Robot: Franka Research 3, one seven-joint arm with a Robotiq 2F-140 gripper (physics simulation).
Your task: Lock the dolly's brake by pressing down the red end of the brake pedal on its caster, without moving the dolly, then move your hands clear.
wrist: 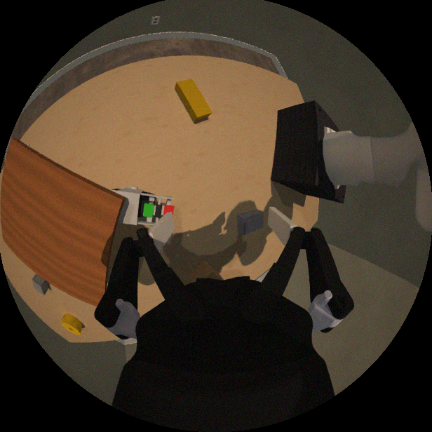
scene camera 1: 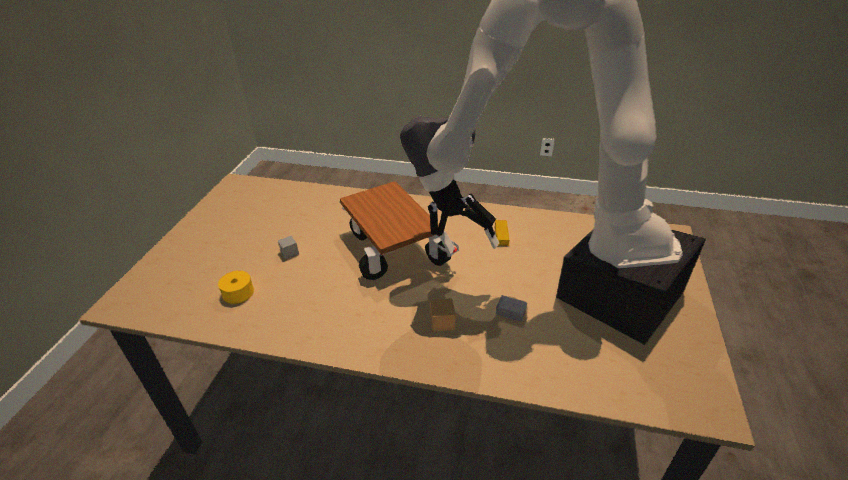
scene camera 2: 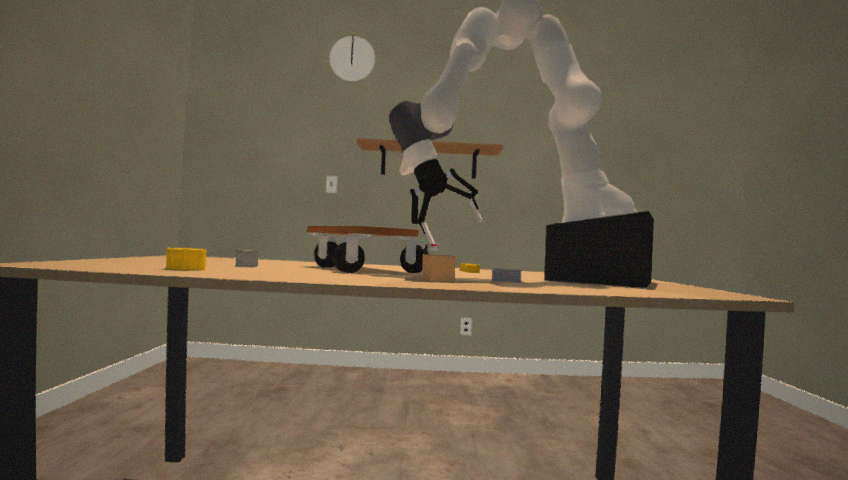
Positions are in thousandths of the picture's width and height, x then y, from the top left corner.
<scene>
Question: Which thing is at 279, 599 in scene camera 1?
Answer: A yellow cylinder.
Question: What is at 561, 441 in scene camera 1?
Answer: My gripper.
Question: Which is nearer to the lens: the dolly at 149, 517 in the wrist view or the yellow bar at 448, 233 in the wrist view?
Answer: The dolly.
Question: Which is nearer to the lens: the orange block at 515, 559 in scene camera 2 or the yellow cylinder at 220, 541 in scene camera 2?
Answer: The orange block.
</scene>
